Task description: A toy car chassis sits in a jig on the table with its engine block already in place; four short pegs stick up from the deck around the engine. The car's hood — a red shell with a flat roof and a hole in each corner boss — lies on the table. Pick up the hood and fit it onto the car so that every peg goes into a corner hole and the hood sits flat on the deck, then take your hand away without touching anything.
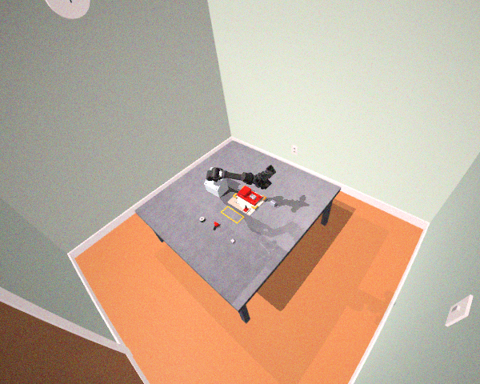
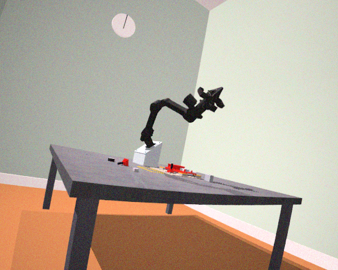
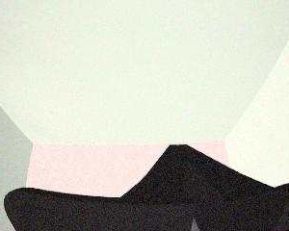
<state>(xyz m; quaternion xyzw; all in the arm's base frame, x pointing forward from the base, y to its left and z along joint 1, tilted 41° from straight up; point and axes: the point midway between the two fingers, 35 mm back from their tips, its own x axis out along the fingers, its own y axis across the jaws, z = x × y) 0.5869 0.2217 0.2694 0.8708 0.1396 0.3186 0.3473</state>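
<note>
My gripper tip is 38 cm past the red hood, 10 cm to the right of it and 47 cm above it. From my gripper tip the other things lie so: grey engine block 29 cm behind, 10 cm to the left, 48 cm below; then tan jig plate 32 cm behind, 7 cm to the left, 50 cm below.
</note>
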